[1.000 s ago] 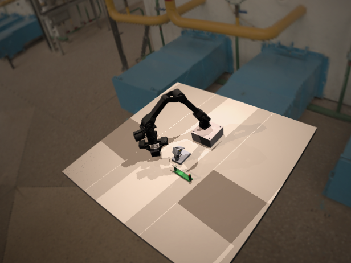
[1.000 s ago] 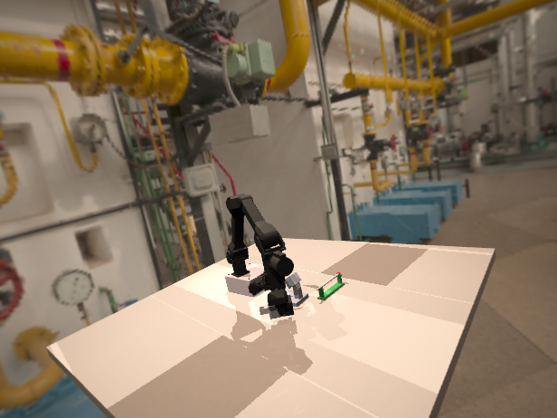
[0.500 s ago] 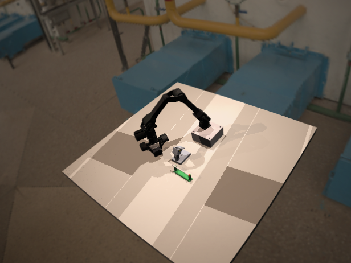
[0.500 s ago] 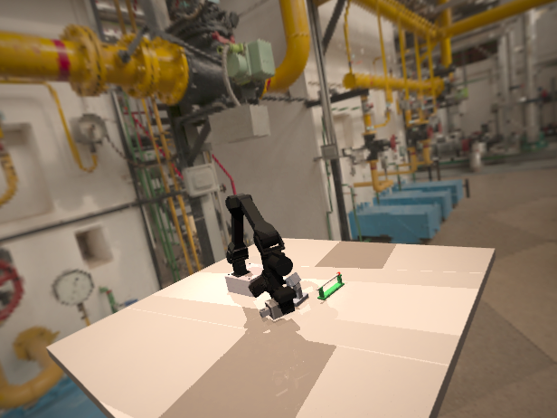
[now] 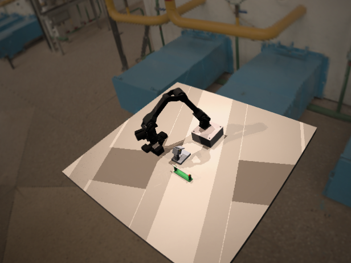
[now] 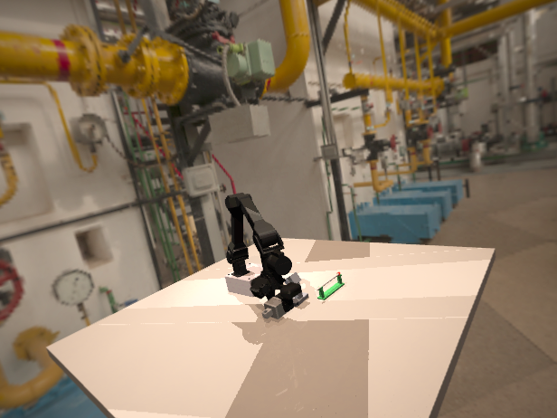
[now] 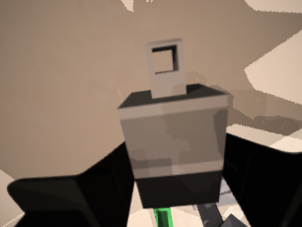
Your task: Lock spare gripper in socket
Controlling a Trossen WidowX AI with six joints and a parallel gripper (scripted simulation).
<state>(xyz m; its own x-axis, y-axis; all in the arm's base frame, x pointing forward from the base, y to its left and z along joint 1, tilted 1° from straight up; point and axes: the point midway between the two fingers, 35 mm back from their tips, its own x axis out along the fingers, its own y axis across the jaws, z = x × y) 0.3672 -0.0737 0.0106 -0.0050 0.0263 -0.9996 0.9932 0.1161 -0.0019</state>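
The spare gripper lies 2 cm above my gripper tip and 1 cm to the right of it. From my gripper tip the other things lie so: grey mount 13 cm to the left, 9 cm behind; then green cradle 25 cm to the left, 3 cm below, 1 cm behind.
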